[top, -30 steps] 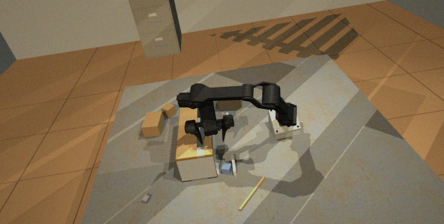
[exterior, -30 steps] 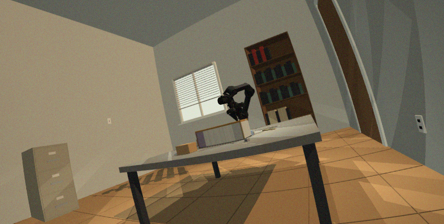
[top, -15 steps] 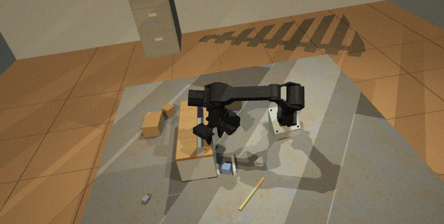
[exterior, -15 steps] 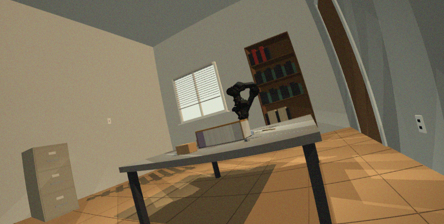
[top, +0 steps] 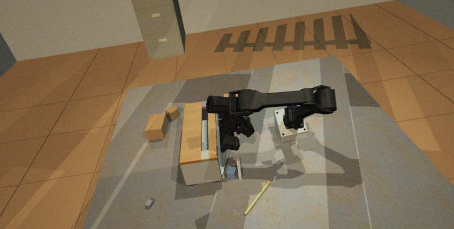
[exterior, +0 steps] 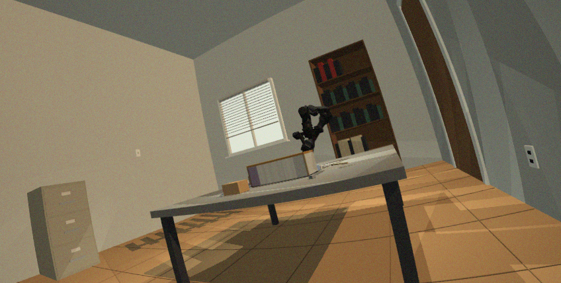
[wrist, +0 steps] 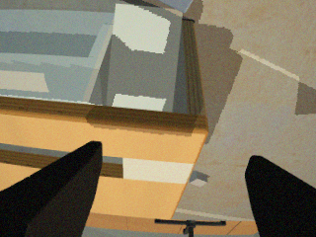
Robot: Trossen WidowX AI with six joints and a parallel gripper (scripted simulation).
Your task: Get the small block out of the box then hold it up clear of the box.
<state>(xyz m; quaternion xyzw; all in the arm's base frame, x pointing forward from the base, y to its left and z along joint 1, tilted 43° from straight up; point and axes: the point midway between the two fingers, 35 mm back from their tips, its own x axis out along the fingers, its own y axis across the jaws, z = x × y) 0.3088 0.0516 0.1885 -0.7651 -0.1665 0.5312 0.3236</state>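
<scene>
Now: the blue block 150 mm below my gripper tip and 20 mm behind it. From my gripper tip the other things lie so: long box 180 mm to the right, 100 mm below, 40 mm ahead; wooden stick 160 mm below, 130 mm to the left, 90 mm behind.
</scene>
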